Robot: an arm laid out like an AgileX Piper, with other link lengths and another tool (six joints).
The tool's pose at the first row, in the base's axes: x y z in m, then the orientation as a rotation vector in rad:
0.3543 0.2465 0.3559 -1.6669 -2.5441 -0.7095
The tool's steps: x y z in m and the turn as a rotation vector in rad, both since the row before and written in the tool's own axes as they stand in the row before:
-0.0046 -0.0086 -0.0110 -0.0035 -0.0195 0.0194
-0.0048 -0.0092 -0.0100 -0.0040 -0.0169 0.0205
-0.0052 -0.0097 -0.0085 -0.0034 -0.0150 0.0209
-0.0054 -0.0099 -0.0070 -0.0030 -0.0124 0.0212
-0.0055 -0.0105 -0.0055 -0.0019 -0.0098 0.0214
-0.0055 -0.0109 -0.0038 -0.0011 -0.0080 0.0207
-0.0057 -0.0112 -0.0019 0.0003 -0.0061 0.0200
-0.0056 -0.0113 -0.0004 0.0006 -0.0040 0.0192
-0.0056 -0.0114 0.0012 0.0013 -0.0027 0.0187
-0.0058 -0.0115 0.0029 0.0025 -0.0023 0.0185
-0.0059 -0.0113 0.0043 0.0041 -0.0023 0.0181
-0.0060 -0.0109 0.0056 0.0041 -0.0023 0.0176
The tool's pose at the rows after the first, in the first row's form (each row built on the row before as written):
0.3463 0.2355 0.3615 -1.7056 -2.5374 -0.7003
0.3378 0.2248 0.3660 1.7367 2.5174 0.6906
0.3291 0.2144 0.3690 1.7628 2.4904 0.6799
0.3204 0.2045 0.3706 1.7893 2.4649 0.6714
0.3114 0.1951 0.3706 1.8164 2.4415 0.6644
0.3022 0.1863 0.3690 1.8427 2.4201 0.6584
0.2931 0.1781 0.3656 1.8686 2.4012 0.6528
0.2842 0.1706 0.3608 1.8937 2.3842 0.6490
0.2754 0.1637 0.3546 1.9184 2.3687 0.6458
0.2669 0.1573 0.3468 1.9432 2.3543 0.6417
0.2588 0.1514 0.3378 1.9680 2.3412 0.6358
0.2513 0.1460 0.3278 1.9921 2.3283 0.6298

